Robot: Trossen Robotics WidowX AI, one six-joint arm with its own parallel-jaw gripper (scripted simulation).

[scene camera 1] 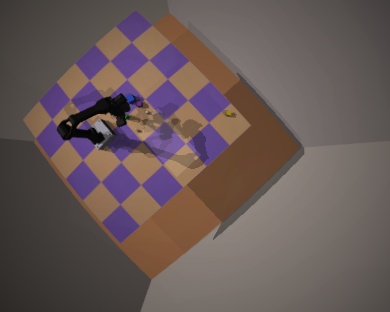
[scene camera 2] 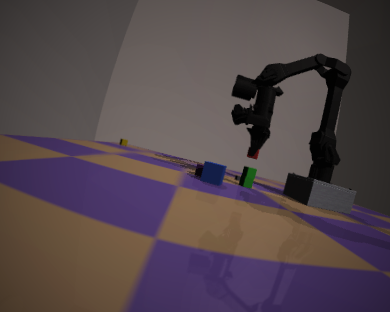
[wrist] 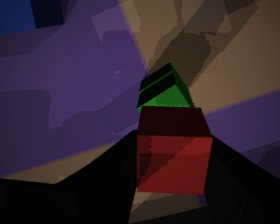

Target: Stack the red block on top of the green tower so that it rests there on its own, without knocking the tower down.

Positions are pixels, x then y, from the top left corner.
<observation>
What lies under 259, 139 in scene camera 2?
The gripper.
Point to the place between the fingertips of the gripper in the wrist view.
170, 139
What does the gripper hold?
A red block.
</observation>
